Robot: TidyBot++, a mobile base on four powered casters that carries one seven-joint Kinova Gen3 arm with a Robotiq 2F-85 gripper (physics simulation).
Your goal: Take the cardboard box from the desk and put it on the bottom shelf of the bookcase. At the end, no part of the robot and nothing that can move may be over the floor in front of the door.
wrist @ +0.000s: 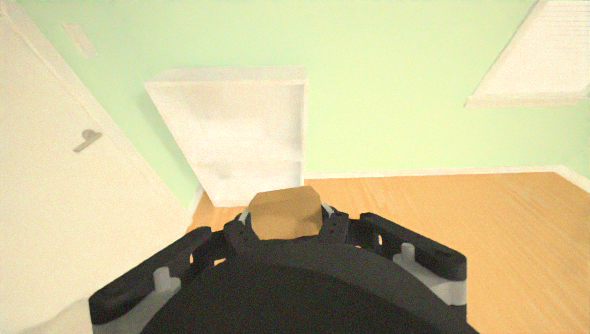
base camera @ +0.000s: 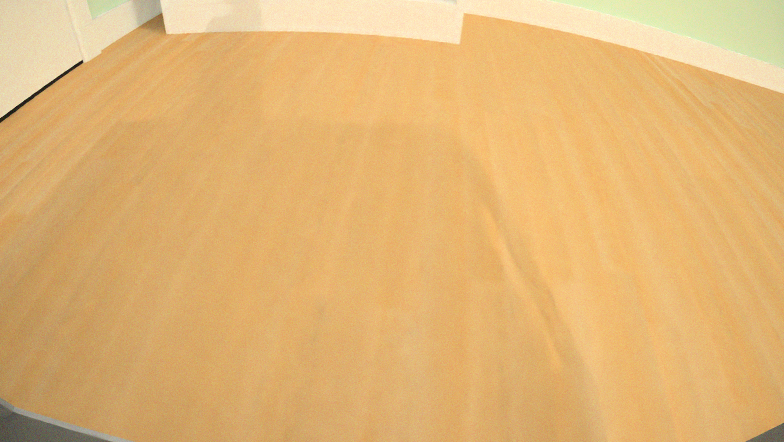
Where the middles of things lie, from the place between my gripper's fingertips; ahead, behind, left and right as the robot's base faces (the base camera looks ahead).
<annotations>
My gripper is now 1 cm past the cardboard box (wrist: 289,213) and 2 cm above it.
</annotations>
